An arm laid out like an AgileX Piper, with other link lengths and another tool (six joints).
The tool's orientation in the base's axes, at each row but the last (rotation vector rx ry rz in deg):
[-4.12, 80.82, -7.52]
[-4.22, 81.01, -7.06]
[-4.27, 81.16, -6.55]
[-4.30, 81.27, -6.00]
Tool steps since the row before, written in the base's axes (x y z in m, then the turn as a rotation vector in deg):
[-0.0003, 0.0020, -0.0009, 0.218, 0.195, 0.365]
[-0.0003, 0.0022, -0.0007, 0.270, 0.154, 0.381]
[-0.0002, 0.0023, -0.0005, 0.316, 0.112, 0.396]
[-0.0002, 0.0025, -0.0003, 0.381, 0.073, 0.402]
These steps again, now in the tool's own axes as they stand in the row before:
[0.0006, 0.0021, -0.0005, -0.350, 0.157, 0.268]
[0.0004, 0.0023, -0.0005, -0.352, 0.116, 0.322]
[0.0002, 0.0023, -0.0003, -0.355, 0.075, 0.371]
[0.0000, 0.0025, -0.0003, -0.347, 0.037, 0.436]

